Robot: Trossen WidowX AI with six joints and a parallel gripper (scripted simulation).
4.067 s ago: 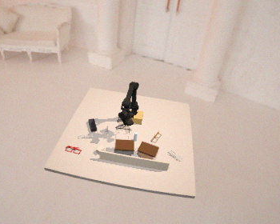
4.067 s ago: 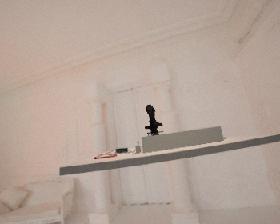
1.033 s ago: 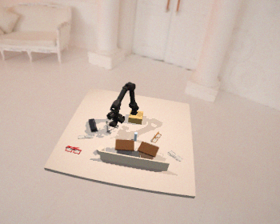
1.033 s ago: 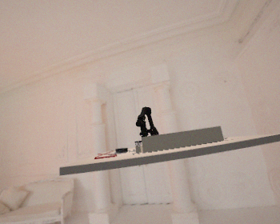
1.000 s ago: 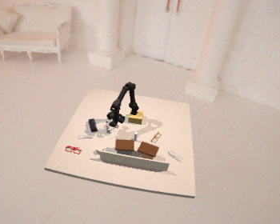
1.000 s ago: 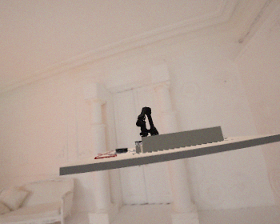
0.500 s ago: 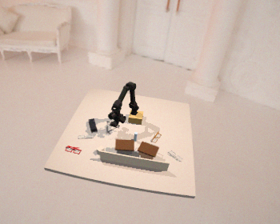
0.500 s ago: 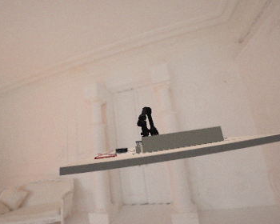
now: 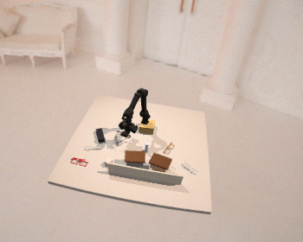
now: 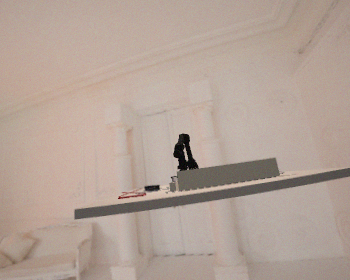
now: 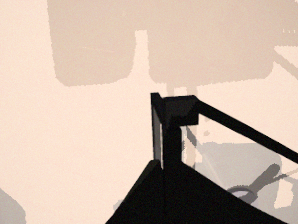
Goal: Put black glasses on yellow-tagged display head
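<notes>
My gripper tip is now 6 cm short of the black box, 26 cm to the left of it and 4 cm above it. From my gripper tip the other things lie so: long grey wall: 33 cm ahead, 30 cm to the left, 1 cm below; then brown head: 17 cm ahead, 38 cm to the left.
</notes>
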